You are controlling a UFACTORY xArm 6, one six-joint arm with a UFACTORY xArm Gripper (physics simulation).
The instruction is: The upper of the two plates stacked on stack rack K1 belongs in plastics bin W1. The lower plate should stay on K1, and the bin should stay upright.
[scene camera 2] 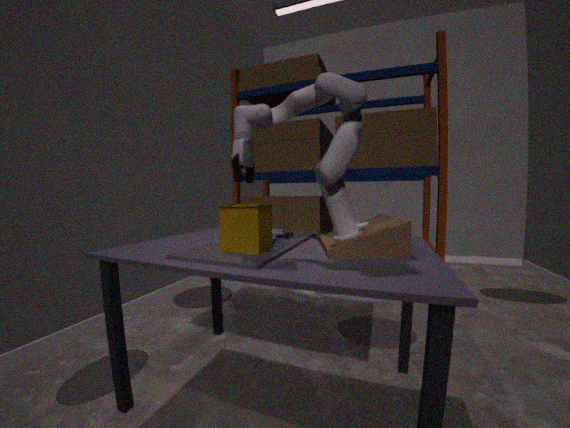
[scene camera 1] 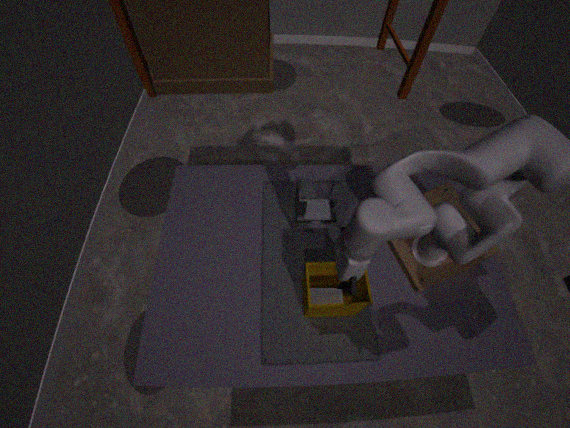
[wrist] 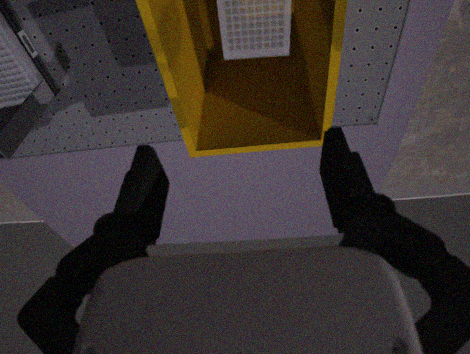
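Pixels of known places: gripper, fingertip midpoint: (scene camera 2: pixel 244 182) (scene camera 1: pixel 341 270) (wrist: pixel 239 156); arm's base, origin of the base link: (scene camera 2: pixel 349 235) (scene camera 1: pixel 429 249).
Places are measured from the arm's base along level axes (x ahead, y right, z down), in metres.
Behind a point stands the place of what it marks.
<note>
The yellow bin W1 (scene camera 1: pixel 332 313) {y -0.288, x 0.327, z 0.002 m} (scene camera 2: pixel 245 229) {y -0.281, x 0.297, z -0.036 m} (wrist: pixel 180 65) {y -0.176, x 0.366, z -0.095 m} stands upright. A white gridded plate (scene camera 1: pixel 326 296) {y -0.228, x 0.348, z 0.038 m} (wrist: pixel 256 30) {y -0.249, x 0.381, z 0.038 m} is inside it, at the end away from the fingers in the wrist view, and looks flat; its far end is cut off there. Another white plate (scene camera 1: pixel 318 209) {y 0.096, x 0.424, z 0.019 m} (wrist: pixel 12 75) {y 0.078, x 0.456, z 0.020 m} sits on the dark stack rack K1 (scene camera 1: pixel 315 225) (wrist: pixel 44 72), apart from the bin. My gripper (scene camera 1: pixel 350 287) (scene camera 2: pixel 243 181) {y -0.224, x 0.351, z -0.212 m} (wrist: pixel 239 156) {y -0.224, x 0.351, z -0.212 m} is open and empty, above the bin's rim and clear of both plates. The rack is partly hidden behind the bin in scene camera 2.
Bin and rack stand on a grey perforated board (scene camera 1: pixel 280 345) {y -0.408, x 0.469, z 0.054 m} (scene camera 2: pixel 200 253) {y -0.381, x 0.437, z 0.053 m} (wrist: pixel 367 75) {y -0.420, x 0.430, z 0.053 m} on the purple table (scene camera 1: pixel 210 275) {y -0.231, x 0.760, z 0.066 m} (scene camera 2: pixel 350 280) {y -0.338, x -0.126, z 0.066 m} (wrist: pixel 245 200) {y -0.284, x 0.770, z 0.066 m}. My arm's base is on a wooden wedge (scene camera 1: pixel 412 272) {y -0.087, x 0.053, z 0.031 m} (scene camera 2: pixel 382 240) {y -0.046, x -0.142, z 0.003 m} beside the board. A tall shelf unit (scene camera 2: pixel 441 150) stands behind.
</note>
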